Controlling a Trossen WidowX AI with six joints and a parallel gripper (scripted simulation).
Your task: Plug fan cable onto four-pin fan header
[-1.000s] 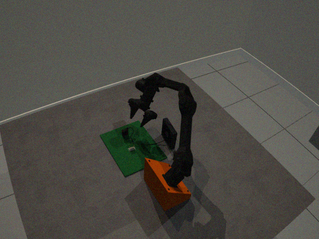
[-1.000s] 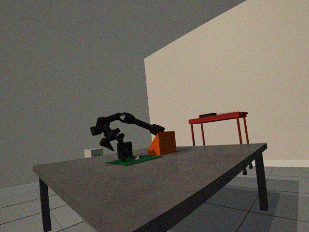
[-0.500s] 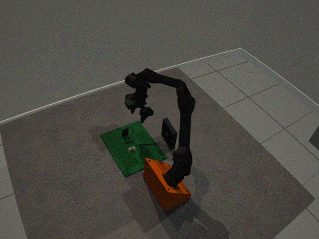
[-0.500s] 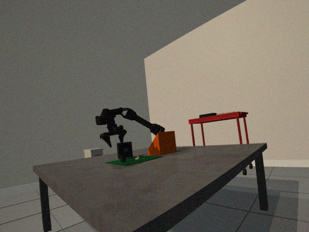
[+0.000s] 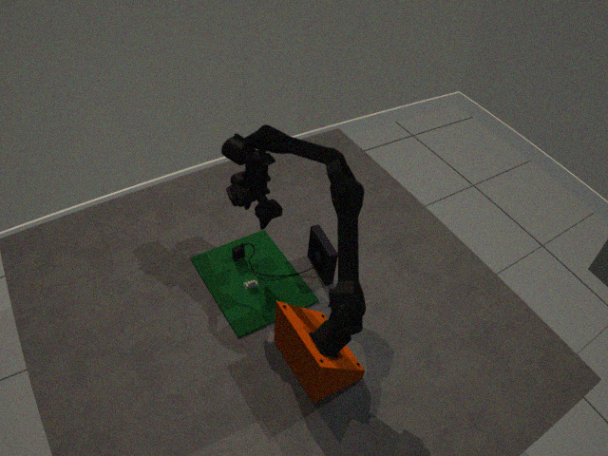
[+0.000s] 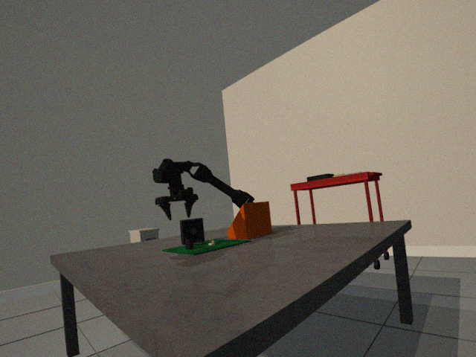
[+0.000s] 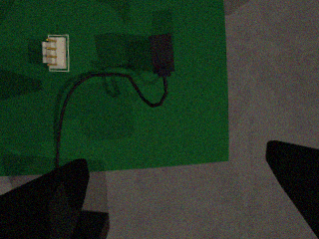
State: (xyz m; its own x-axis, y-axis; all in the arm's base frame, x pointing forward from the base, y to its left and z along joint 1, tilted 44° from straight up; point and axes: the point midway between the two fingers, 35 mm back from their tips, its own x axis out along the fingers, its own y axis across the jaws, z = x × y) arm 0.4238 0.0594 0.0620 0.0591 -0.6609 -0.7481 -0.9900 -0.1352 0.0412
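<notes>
My gripper tip is now 1 cm past the black plug, 5 cm to the right of it and 11 cm above it. The rest, counted from my gripper tip: white-framed fan header 12 cm behind, 5 cm to the left, 13 cm below; then green board 10 cm behind, 4 cm to the left, 14 cm below; then black fan 13 cm behind, 14 cm to the right, 7 cm below.
</notes>
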